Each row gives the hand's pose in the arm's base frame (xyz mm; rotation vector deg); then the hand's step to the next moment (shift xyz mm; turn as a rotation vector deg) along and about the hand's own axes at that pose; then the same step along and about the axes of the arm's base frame.
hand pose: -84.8 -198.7 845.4 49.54 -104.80 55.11
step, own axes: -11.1 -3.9 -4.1 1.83 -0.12 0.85
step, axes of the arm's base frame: 9.0 3.7 -7.7 -0.91 -1.11 1.42
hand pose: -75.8 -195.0 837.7 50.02 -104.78 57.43
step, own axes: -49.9 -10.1 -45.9 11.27 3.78 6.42
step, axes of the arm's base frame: 44.0 44.7 -27.7 -9.85 -5.95 7.07
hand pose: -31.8 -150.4 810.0 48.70 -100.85 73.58
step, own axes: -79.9 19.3 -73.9 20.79 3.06 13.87
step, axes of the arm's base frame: 36.1 81.7 -65.2 -15.23 -13.95 14.39
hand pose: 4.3 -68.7 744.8 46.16 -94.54 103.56
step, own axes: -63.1 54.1 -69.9 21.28 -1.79 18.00
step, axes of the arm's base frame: -2.7 64.5 -87.4 -11.69 -17.64 18.23
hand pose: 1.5 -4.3 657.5 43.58 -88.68 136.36
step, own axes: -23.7 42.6 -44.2 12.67 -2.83 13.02
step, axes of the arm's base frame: -12.0 23.8 -60.2 -5.48 -11.80 12.99
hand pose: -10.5 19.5 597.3 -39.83 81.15 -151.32
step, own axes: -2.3 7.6 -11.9 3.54 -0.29 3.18
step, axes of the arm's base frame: -4.1 5.5 -12.6 -1.80 -3.23 3.01
